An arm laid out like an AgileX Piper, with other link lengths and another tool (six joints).
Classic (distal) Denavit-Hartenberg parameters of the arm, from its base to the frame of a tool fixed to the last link. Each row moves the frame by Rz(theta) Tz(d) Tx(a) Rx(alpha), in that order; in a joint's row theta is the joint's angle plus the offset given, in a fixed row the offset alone. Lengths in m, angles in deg.
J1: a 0; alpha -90; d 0.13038; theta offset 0
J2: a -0.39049; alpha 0; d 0; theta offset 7.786
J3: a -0.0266; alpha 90; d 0; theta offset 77.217
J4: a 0; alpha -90; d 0.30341; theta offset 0
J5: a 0; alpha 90; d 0; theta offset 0
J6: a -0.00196; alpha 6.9; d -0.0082; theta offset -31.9
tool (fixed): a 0; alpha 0; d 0.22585; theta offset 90
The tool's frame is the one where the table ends.
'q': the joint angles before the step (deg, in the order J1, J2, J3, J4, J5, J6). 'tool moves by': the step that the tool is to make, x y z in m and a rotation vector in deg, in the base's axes. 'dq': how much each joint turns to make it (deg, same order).
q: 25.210, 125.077, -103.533, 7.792, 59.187, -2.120
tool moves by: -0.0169, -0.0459, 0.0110, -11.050, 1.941, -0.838
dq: -0.001, -2.344, 1.472, -10.485, 7.173, 4.124
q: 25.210, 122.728, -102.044, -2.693, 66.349, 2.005
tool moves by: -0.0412, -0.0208, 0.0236, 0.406, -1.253, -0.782
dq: -0.001, -8.704, 11.116, -0.401, -3.674, 1.088
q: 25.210, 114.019, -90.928, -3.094, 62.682, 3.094
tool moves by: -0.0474, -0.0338, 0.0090, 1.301, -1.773, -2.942
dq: -1.203, -9.457, 13.757, -0.058, -6.363, 2.121
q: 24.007, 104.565, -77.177, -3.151, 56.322, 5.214
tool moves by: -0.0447, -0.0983, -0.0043, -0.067, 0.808, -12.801
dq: -9.396, -8.758, 13.119, -0.689, -3.388, 3.954
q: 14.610, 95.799, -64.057, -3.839, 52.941, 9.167
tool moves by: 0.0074, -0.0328, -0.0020, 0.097, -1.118, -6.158
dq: -4.190, 0.173, 0.404, -0.743, -1.551, 2.456
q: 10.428, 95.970, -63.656, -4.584, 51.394, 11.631
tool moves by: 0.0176, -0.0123, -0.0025, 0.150, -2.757, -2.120
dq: -1.780, 1.258, -0.562, -0.744, -3.389, 0.971
